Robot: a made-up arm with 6 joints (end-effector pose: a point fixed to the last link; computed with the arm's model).
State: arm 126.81 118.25 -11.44 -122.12 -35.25 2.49
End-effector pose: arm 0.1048 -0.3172 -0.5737 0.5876 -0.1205 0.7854 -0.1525
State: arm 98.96 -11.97 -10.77 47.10 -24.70 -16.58
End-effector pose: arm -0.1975 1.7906 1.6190 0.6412 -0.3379 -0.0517 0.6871
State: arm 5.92 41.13 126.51 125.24 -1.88 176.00
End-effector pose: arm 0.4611 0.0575 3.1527 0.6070 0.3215 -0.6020 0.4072
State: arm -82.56 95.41 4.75 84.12 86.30 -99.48
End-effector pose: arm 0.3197 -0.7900 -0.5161 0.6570 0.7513 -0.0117 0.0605
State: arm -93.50 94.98 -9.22 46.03 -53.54 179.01
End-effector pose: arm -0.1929 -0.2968 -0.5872 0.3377 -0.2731 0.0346 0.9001
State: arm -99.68 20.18 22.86 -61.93 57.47 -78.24
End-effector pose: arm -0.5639 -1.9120 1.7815 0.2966 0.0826 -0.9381 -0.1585
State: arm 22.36 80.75 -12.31 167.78 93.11 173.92
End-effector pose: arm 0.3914 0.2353 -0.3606 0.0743 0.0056 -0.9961 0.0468
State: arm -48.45 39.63 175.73 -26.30 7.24 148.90
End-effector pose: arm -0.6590 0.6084 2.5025 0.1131 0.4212 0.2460 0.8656
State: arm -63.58 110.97 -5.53 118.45 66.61 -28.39
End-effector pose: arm 0.1328 0.1251 -0.5722 0.7487 0.3282 0.2700 0.5087
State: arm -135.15 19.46 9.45 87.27 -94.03 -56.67
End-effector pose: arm -1.4669 -1.1316 1.3671 0.3184 -0.2307 -0.3221 0.8612
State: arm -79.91 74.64 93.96 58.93 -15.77 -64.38
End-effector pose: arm 0.3083 -2.2134 1.8746 0.7444 -0.0182 -0.0822 -0.6624
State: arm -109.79 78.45 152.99 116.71 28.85 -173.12
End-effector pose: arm -0.2489 -0.9888 2.8342 0.8239 -0.1703 -0.3851 -0.3793
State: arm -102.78 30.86 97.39 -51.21 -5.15 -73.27
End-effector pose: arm -0.2672 -0.9769 3.0944 0.6589 0.2196 -0.7192 0.0197
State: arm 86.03 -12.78 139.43 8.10 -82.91 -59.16
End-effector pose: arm -0.0333 -1.2468 2.2610 0.3199 0.6371 -0.1466 0.6857
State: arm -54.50 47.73 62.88 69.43 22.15 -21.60
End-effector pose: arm 1.2867 -1.7206 2.0000 0.8265 -0.4916 0.0368 -0.2719
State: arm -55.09 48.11 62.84 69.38 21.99 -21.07
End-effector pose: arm 1.2724 -1.7401 1.9858 0.8242 -0.4922 0.0442 -0.2765
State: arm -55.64 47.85 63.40 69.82 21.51 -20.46
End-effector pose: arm 1.2490 -1.7452 2.0095 0.8158 -0.5006 0.0484 -0.2856
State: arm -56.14 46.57 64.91 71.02 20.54 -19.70
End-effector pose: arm 1.2102 -1.7257 2.0926 0.7968 -0.5210 0.0476 -0.3022
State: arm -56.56 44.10 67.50 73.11 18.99 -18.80
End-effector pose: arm 1.1495 -1.6697 2.2400 0.7644 -0.5534 0.0409 -0.3284
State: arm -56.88 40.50 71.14 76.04 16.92 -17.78
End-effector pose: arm 1.0603 -1.5646 2.4400 0.7168 -0.5937 0.0277 -0.3646
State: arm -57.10 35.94 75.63 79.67 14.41 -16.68
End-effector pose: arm 0.9369 -1.4014 2.6668 0.6537 -0.6355 0.0083 -0.4108
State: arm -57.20 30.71 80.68 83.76 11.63 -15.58
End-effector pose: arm 0.7797 -1.1798 2.8866 0.5780 -0.6708 -0.0169 -0.4644
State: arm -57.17 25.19 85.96 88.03 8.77 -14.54
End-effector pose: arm 0.5971 -0.9136 3.0665 0.4948 -0.6938 -0.0467 -0.5213
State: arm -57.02 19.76 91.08 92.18 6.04 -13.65
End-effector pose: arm 0.4048 -0.6297 3.1854 0.4117 -0.7017 -0.0789 -0.5761
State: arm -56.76 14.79 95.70 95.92 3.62 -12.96
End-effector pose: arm 0.2214 -0.3593 3.2409 0.3362 -0.6964 -0.1111 -0.6243
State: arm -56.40 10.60 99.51 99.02 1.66 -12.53
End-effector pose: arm 0.0644 -0.1306 3.2473 0.2748 -0.6829 -0.1405 -0.6621
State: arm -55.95 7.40 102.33 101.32 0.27 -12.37
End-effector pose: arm -0.0553 0.0400 3.2280 0.2310 -0.6675 -0.1653 -0.6883
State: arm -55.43 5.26 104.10 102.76 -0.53 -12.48
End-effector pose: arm -0.1341 0.1487 3.2044 0.2057 -0.6554 -0.1843 -0.7030
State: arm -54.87 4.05 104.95 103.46 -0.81 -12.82
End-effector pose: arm -0.1768 0.2048 3.1885 0.1959 -0.6485 -0.1979 -0.7084
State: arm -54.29 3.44 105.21 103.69 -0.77 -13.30
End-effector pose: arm -0.1964 0.2278 3.1813 0.1959 -0.6457 -0.2079 -0.7081
